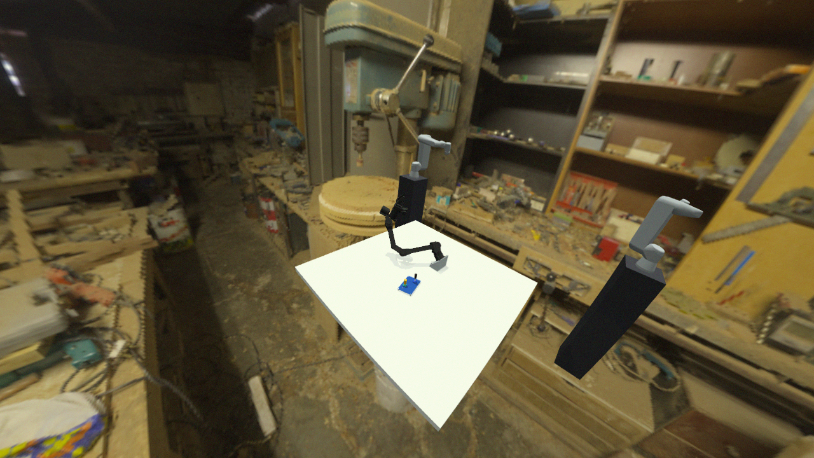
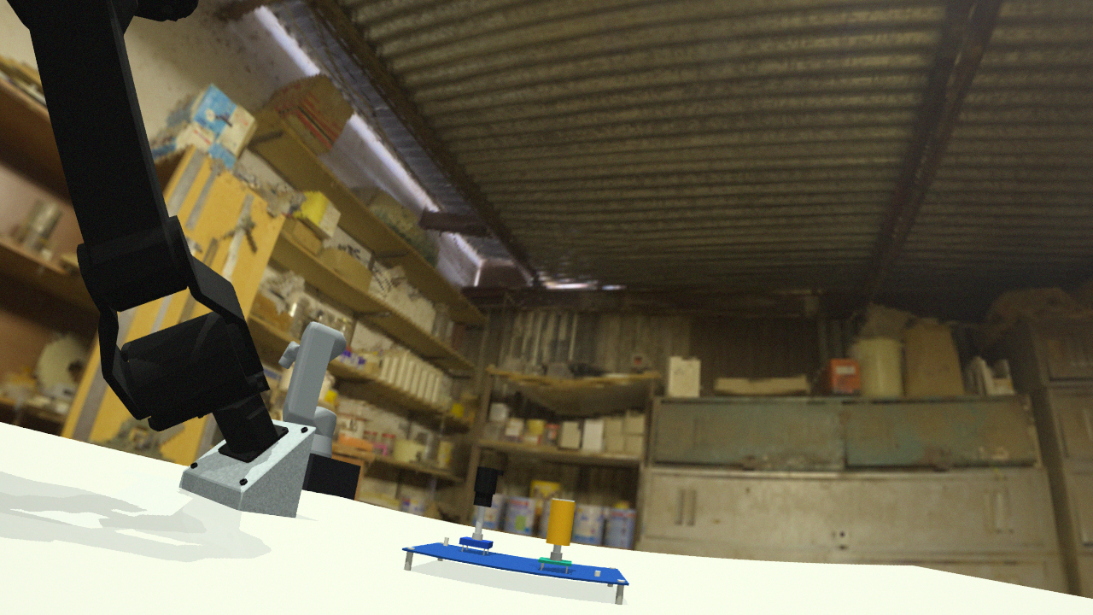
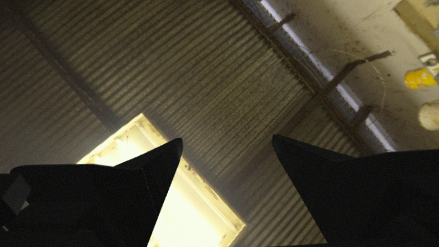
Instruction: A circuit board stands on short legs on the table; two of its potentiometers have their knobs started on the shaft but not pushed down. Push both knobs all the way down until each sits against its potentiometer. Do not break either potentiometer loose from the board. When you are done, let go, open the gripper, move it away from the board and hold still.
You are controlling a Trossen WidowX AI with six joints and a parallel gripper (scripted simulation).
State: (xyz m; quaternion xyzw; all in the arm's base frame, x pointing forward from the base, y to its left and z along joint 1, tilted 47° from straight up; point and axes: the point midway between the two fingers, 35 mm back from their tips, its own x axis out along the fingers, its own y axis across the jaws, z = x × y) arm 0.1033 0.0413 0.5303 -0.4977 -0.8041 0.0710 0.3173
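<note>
My gripper tip is now 200 mm short of the black knob, 370 mm to the right of it and 420 mm above it. Round my gripper tip: yellow knob 270 mm ahead, 350 mm to the left, 440 mm below.
</note>
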